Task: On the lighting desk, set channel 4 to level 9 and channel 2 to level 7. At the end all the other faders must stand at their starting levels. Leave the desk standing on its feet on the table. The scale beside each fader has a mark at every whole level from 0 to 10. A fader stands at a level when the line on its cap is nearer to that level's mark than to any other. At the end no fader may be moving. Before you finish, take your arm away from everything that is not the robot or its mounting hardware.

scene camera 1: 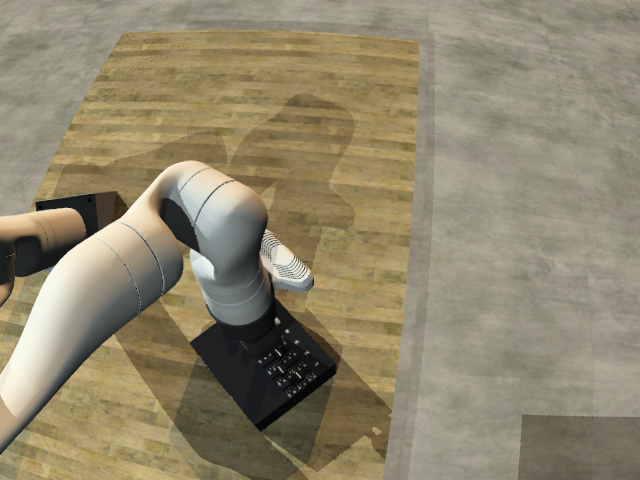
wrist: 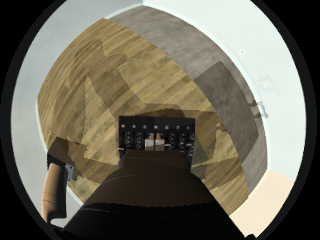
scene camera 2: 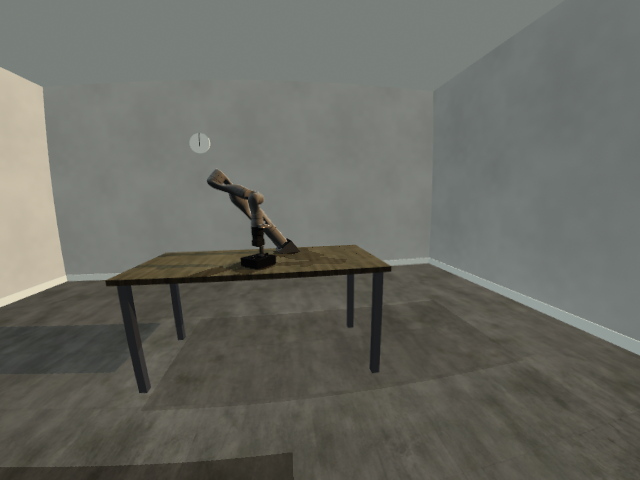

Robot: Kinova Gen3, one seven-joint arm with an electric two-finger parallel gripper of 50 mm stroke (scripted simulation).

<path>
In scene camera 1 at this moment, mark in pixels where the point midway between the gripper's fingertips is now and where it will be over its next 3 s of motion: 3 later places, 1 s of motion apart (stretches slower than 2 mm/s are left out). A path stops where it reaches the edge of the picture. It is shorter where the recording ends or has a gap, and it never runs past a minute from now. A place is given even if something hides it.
My gripper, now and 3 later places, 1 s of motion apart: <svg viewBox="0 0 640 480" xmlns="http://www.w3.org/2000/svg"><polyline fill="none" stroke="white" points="274,338 266,344 268,343 263,332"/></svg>
</path>
